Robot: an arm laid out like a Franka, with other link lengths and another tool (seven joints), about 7 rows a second.
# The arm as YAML. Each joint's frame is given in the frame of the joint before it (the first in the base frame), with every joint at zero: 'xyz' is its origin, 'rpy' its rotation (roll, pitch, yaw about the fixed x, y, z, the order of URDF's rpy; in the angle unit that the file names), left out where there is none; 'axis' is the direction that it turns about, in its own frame. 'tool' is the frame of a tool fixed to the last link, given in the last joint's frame.
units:
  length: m
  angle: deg
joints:
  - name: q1
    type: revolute
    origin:
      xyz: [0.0, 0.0, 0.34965]
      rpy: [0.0, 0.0, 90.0]
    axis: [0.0, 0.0, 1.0]
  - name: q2
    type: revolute
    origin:
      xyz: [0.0, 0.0, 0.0]
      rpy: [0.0, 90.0, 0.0]
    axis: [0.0, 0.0, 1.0]
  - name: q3
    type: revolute
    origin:
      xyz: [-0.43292, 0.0, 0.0]
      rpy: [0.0, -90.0, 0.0]
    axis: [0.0, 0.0, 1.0]
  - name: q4
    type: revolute
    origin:
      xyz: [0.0, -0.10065, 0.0]
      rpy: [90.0, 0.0, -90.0]
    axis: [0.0, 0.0, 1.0]
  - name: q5
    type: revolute
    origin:
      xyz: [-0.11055, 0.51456, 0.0]
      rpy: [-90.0, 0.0, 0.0]
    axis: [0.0, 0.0, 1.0]
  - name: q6
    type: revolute
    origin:
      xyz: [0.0, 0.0, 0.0]
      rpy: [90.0, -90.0, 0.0]
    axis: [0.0, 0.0, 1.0]
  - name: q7
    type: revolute
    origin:
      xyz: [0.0, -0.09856, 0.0]
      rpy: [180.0, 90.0, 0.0]
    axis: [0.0, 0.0, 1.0]
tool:
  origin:
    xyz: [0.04, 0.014, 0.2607]
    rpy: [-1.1, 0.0, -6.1]
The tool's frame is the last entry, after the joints.
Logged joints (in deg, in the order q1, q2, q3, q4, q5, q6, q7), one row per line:
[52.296 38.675 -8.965 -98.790 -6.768 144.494 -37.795]
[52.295 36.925 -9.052 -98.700 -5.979 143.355 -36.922]
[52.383 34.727 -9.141 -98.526 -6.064 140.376 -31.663]
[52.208 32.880 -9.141 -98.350 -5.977 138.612 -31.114]
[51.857 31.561 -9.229 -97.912 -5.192 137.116 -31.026]
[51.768 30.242 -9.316 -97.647 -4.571 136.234 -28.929]
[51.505 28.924 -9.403 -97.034 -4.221 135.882 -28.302]
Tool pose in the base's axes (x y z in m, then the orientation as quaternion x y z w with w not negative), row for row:
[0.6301 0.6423 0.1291 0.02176 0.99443 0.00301 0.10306]
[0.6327 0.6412 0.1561 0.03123 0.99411 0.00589 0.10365]
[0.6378 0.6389 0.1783 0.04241 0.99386 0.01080 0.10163]
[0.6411 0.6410 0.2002 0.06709 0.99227 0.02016 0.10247]
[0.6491 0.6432 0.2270 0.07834 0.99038 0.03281 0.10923]
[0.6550 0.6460 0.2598 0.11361 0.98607 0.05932 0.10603]
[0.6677 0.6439 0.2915 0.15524 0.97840 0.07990 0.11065]
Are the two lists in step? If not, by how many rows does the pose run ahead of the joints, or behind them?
The pose runs 2 rows ahead of the joints: the pose in row i belongs to the joints in row i + 2.
